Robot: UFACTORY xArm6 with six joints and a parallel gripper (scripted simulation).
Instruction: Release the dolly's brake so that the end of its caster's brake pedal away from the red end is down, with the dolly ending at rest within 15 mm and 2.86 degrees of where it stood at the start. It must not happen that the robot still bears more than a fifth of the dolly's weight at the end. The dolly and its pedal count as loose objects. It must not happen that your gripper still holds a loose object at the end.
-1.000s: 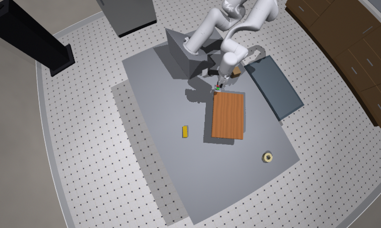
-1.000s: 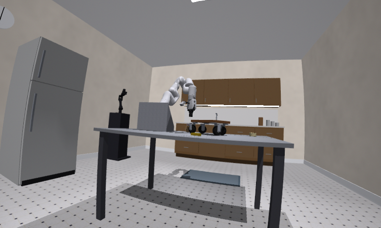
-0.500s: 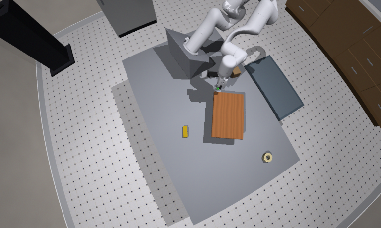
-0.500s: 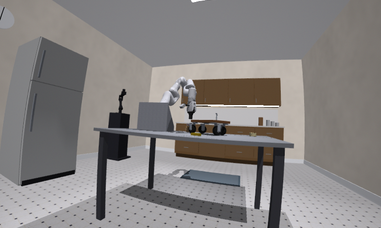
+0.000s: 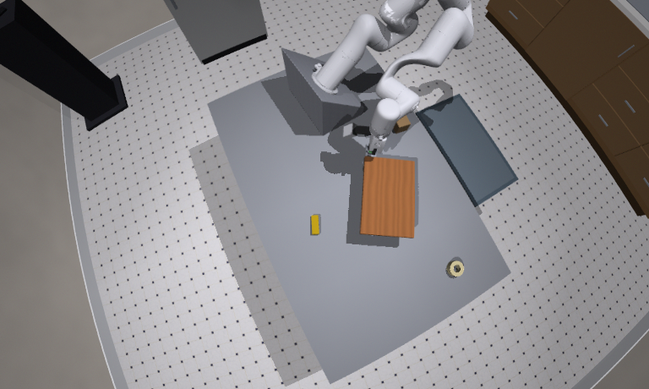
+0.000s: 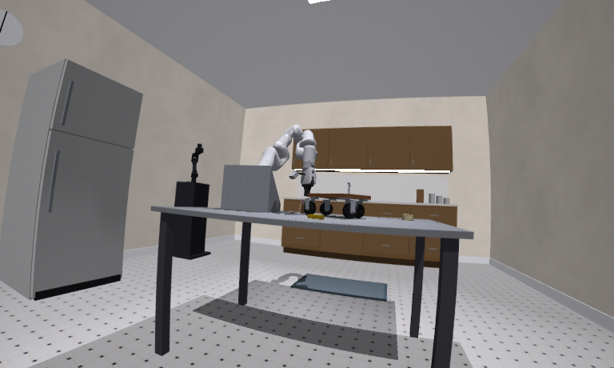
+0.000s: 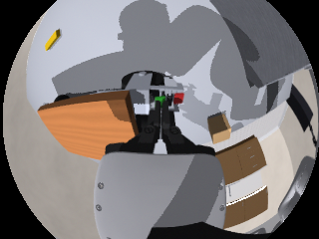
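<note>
Now: the brake pedal 1 cm behind my hand, 1 cm to the left of it and 5 cm below it. Also, from my hand: yellow block: 13 cm ahead, 34 cm to the right, 12 cm below; then brown block: 6 cm behind, 22 cm to the left, 10 cm below.
</note>
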